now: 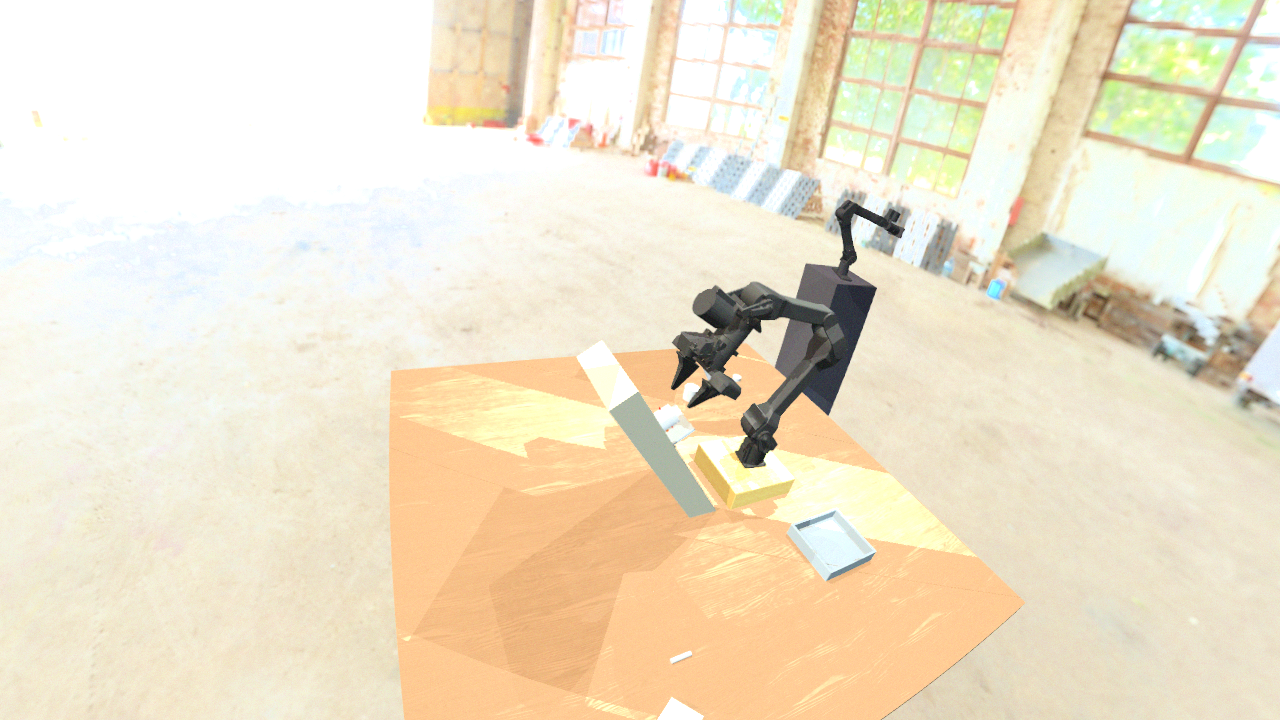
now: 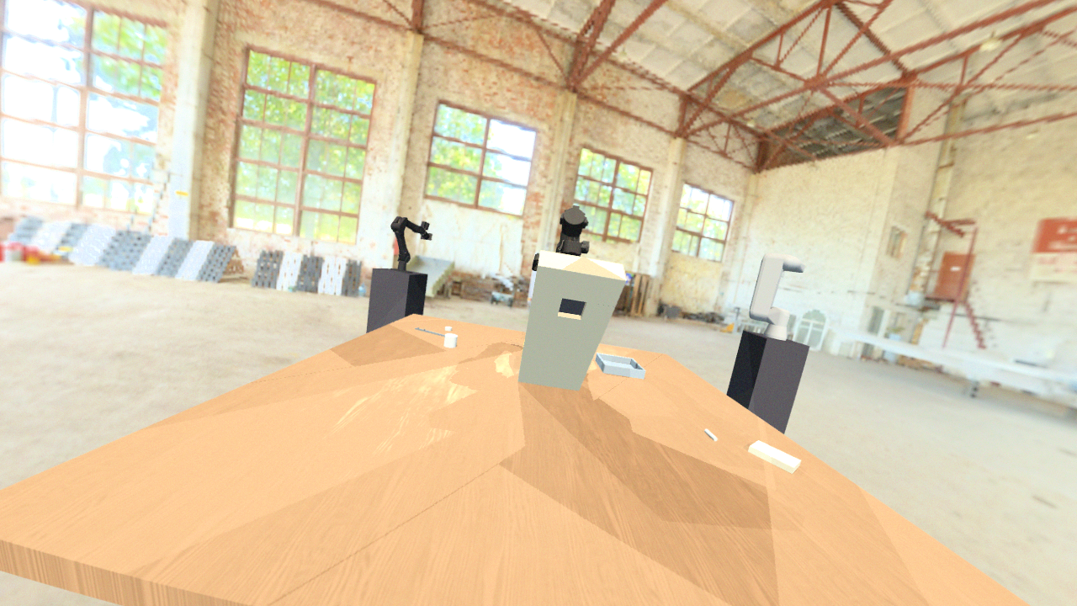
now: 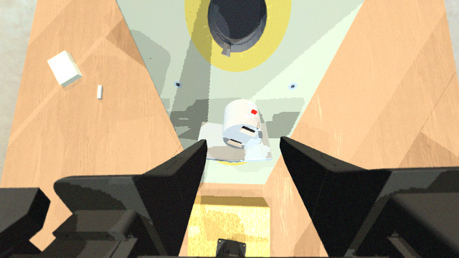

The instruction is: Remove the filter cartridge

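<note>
Now: gripper tip 40 mm above the white round filter cartridge and 20 mm short of it. From my gripper tip the other things lie so: pale block (540 mm to the left, 260 mm below, 150 mm ahead); then small white stick (410 mm to the left, 260 mm below, 90 mm ahead); then tray (340 mm behind, 260 mm below, 250 mm to the left).
</note>
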